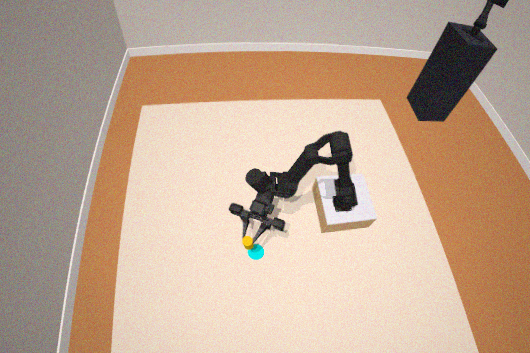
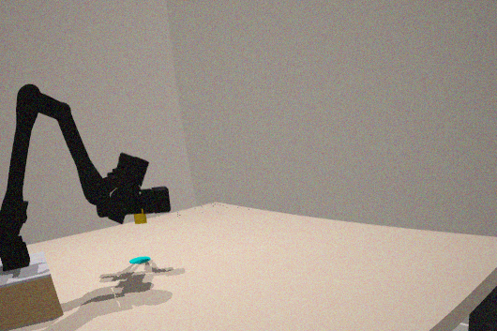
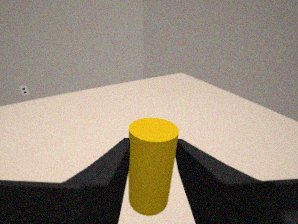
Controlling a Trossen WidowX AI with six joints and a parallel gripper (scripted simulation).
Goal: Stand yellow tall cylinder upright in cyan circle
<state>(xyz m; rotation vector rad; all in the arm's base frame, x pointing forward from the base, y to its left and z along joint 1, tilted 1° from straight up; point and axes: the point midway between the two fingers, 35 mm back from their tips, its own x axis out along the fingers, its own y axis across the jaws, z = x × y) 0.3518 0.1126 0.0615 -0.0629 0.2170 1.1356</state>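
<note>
Now: gripper tip 150 mm above the cyan circle, 30 mm past it and 10 mm to the left of it. Also, from my gripper tip: yellow tall cylinder 20 mm below.
</note>
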